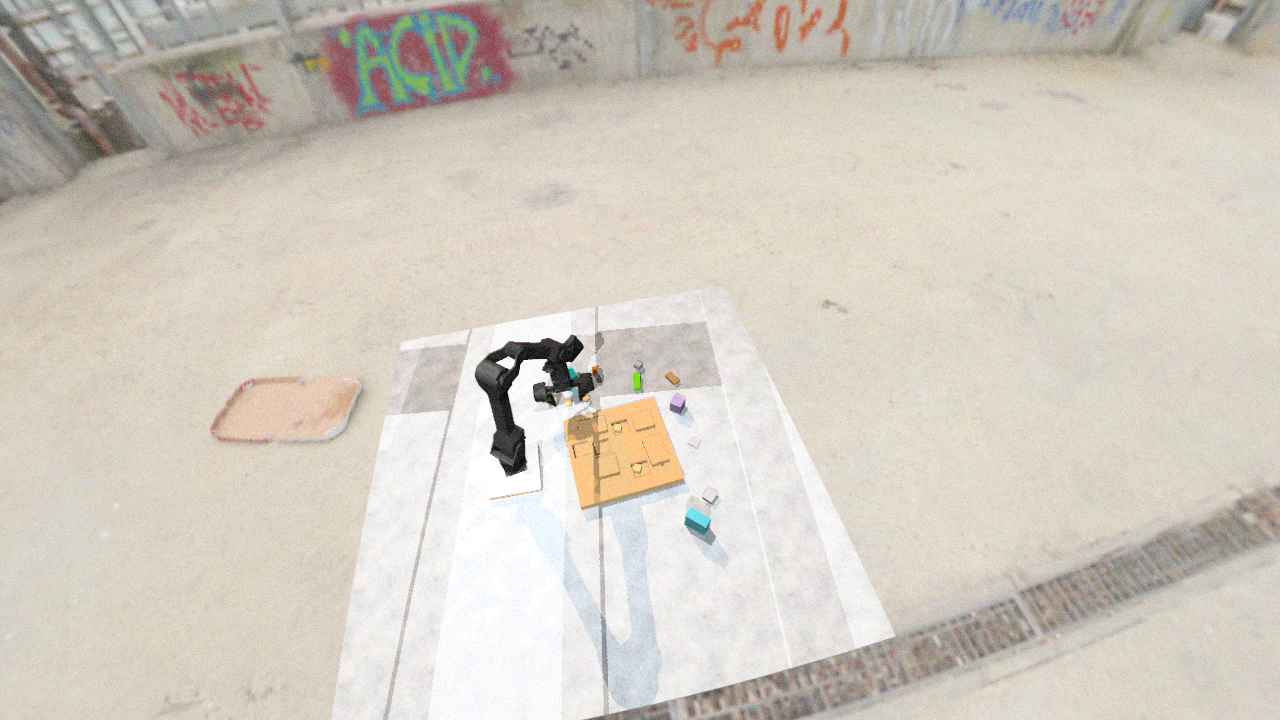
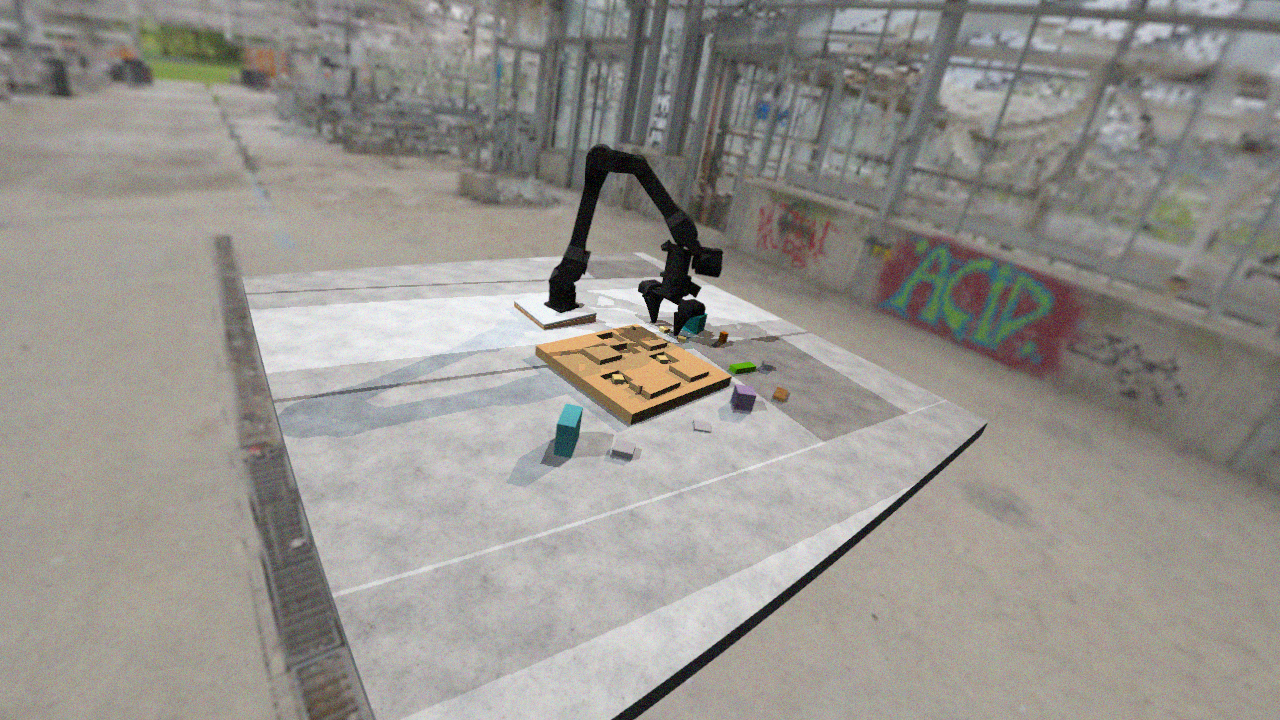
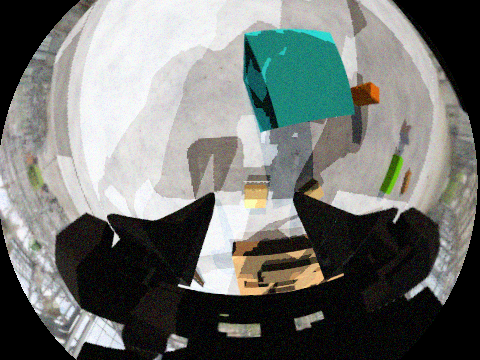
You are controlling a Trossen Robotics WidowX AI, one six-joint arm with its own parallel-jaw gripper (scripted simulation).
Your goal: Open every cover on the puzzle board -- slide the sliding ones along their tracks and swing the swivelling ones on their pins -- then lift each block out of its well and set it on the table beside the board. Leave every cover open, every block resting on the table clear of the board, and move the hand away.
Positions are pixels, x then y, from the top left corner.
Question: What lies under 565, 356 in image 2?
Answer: An orange puzzle board.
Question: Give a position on an orange puzzle board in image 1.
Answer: At 627, 445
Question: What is my gripper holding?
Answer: Nothing.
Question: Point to an orange puzzle board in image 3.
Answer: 248, 256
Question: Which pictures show my gripper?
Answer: Image 1, image 2 and image 3: all of them.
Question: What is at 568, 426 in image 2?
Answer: A tall teal block.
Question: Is my gripper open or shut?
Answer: Open.
